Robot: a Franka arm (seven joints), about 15 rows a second.
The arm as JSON. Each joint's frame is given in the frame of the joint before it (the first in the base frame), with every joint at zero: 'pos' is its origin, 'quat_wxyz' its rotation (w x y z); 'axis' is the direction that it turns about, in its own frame. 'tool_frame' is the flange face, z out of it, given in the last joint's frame.
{
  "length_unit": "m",
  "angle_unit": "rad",
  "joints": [
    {
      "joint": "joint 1",
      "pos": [
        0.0,
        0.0,
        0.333
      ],
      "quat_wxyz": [
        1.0,
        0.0,
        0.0,
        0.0
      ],
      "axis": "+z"
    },
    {
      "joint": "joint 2",
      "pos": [
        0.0,
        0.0,
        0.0
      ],
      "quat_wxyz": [
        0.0,
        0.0,
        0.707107,
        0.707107
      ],
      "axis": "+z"
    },
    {
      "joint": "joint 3",
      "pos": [
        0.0,
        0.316,
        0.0
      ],
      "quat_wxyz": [
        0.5,
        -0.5,
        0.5,
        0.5
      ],
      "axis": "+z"
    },
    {
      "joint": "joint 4",
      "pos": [
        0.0,
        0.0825,
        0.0
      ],
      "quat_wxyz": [
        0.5,
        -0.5,
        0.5,
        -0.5
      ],
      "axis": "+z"
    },
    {
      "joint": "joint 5",
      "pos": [
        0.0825,
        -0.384,
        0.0
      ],
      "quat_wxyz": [
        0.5,
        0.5,
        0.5,
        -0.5
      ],
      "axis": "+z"
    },
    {
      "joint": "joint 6",
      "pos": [
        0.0,
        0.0,
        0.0
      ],
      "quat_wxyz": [
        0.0,
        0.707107,
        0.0,
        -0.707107
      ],
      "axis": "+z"
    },
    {
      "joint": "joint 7",
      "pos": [
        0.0,
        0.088,
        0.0
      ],
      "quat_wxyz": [
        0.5,
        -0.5,
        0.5,
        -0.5
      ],
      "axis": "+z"
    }
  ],
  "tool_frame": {
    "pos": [
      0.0,
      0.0,
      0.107
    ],
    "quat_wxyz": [
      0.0,
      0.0,
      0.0,
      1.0
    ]
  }
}
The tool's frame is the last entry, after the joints.
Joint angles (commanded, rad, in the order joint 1, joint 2, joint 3, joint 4, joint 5, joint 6, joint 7), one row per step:
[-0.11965 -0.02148 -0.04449 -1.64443 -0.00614 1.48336 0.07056]
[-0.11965 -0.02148 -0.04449 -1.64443 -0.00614 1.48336 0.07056]
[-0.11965 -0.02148 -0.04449 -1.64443 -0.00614 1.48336 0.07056]
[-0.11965 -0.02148 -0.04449 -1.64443 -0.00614 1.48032 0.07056]
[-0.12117 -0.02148 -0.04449 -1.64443 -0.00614 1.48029 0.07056]
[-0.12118 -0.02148 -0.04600 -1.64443 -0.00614 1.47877 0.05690]
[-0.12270 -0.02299 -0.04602 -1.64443 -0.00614 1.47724 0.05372]
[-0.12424 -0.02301 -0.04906 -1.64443 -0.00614 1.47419 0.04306]
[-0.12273 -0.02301 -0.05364 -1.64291 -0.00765 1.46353 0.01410]
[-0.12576 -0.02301 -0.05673 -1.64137 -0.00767 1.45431 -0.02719]
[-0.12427 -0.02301 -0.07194 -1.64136 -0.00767 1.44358 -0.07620]
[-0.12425 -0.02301 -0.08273 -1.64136 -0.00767 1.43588 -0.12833]
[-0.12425 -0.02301 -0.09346 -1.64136 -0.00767 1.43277 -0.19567]
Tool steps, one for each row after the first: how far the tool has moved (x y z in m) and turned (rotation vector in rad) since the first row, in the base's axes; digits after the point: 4 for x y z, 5 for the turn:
[0.0000 0.0000 0.0000 0.00000 0.00000 0.00000]
[0.0000 0.0000 0.0000 0.00000 0.00000 0.00000]
[-0.0004 0.0001 -0.0002 0.00050 0.00300 -0.00002]
[-0.0005 -0.0007 -0.0002 0.00050 0.00303 -0.00154]
[-0.0008 -0.0015 -0.0003 0.00270 0.00427 0.01046]
[-0.0015 -0.0023 0.0004 0.00323 0.00422 0.01206]
[-0.0023 -0.0046 0.0002 0.00535 0.00699 0.01801]
[-0.0038 -0.0062 0.0001 0.00989 0.01566 0.04357]
[-0.0054 -0.0093 0.0002 0.01771 0.02230 0.07819]
[-0.0081 -0.0163 -0.0006 0.02822 0.03141 0.11275]
[-0.0101 -0.0218 -0.0011 0.03884 0.03733 0.15332]
[-0.0117 -0.0273 -0.0013 0.05089 0.03820 0.20900]

